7 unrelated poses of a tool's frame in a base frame.
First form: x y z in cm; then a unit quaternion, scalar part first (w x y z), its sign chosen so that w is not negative.
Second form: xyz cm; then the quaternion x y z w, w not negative. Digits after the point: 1 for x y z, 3 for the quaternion.
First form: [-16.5 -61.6 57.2 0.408 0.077 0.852 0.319]
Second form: [-16.5 -61.6 57.2 0.077 0.852 0.319 0.408]
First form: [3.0 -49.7 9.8 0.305 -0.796 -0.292 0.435]
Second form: [3.0 -49.7 9.8 -0.796 -0.292 0.435 0.305]
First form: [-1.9 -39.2 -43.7 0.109 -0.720 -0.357 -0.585]
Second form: [-1.9 -39.2 -43.7 -0.720 -0.357 -0.585 0.109]
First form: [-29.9 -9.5 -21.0 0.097 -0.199 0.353 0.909]
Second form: [-29.9 -9.5 -21.0 -0.199 0.353 0.909 0.097]
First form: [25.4 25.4 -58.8 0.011 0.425 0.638 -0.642]
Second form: [25.4 25.4 -58.8 0.425 0.638 -0.642 0.011]
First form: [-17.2 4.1 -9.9 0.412 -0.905 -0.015 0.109]
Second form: [-17.2 4.1 -9.9 -0.905 -0.015 0.109 0.412]
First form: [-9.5 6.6 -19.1 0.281 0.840 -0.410 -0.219]
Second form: [-9.5 6.6 -19.1 0.840 -0.410 -0.219 0.281]
